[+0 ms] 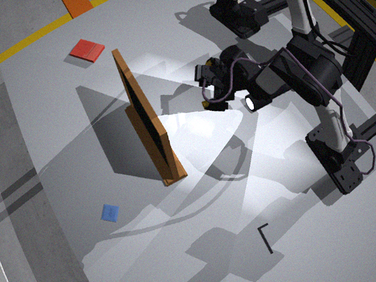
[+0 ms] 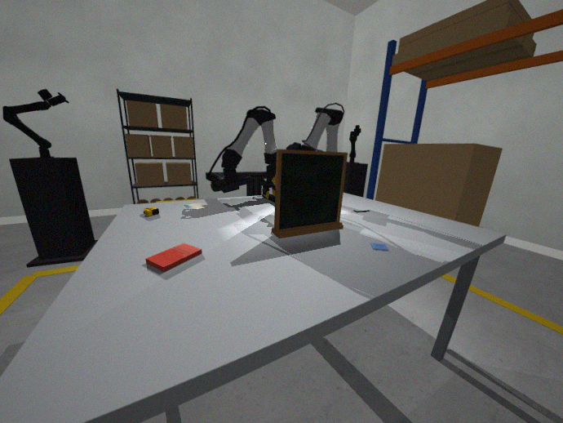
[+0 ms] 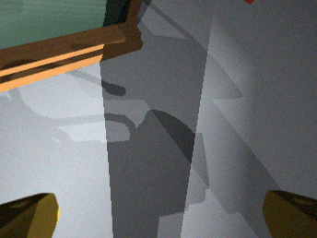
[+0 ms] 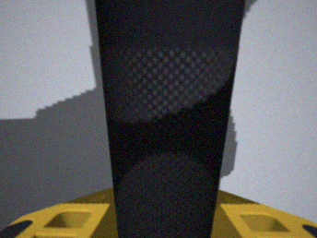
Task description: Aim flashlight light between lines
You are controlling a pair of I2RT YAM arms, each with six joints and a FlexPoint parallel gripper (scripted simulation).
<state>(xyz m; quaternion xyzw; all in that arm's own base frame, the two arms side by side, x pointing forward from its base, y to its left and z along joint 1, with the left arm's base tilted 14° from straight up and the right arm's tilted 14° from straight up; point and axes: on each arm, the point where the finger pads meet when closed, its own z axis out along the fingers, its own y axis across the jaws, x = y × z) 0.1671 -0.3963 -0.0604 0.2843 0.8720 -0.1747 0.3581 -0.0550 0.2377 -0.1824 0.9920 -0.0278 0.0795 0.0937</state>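
Observation:
Now: left hand 19 cm short of the board, 2 cm to the right of it and 1 cm below it. Round my left hand: black hex key (4 cm ahead, 44 cm to the left, 14 cm below); black flashlight (25 cm behind, 5 cm to the left, 11 cm below); yellow tape measure (19 cm behind, 60 cm to the right, 12 cm below).
The black flashlight is 8 cm ahead of my right hand. Round my right hand: black hex key 39 cm to the left, 36 cm ahead, 2 cm below; then board 52 cm ahead, 13 cm above, 2 cm to the right; then yellow tape measure 65 cm to the right, 13 cm ahead, 1 cm below.

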